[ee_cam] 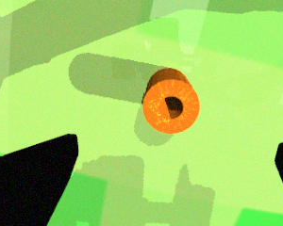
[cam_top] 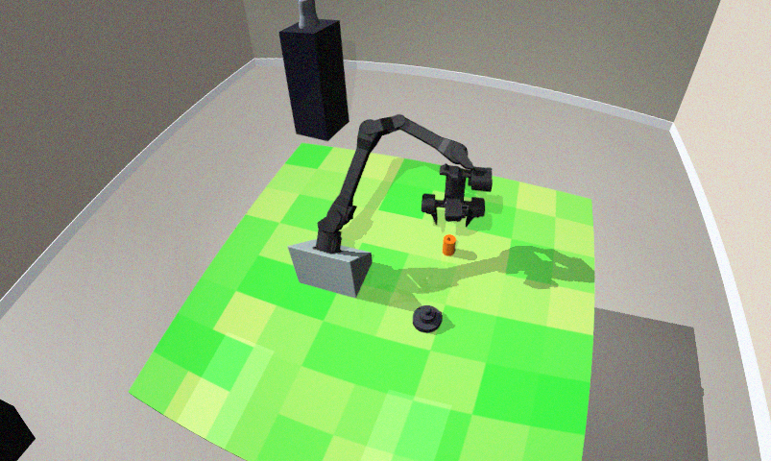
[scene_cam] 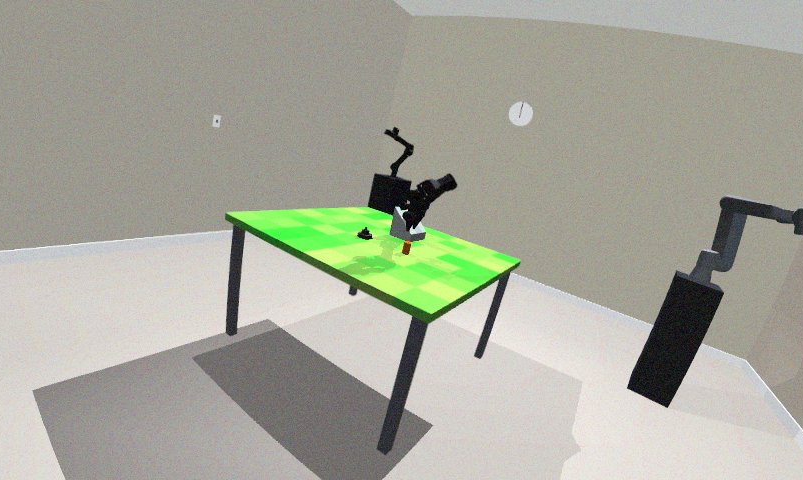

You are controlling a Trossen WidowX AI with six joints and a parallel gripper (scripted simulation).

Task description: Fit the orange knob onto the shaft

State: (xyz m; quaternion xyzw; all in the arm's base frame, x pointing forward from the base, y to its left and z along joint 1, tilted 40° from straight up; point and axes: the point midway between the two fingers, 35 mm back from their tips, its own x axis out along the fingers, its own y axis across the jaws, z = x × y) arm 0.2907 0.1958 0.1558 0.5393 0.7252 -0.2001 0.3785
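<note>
My gripper tip is now 100 mm above the orange knob. Also, from my gripper tip: round pedestal 40 mm ahead, 270 mm to the right, 100 mm below.
</note>
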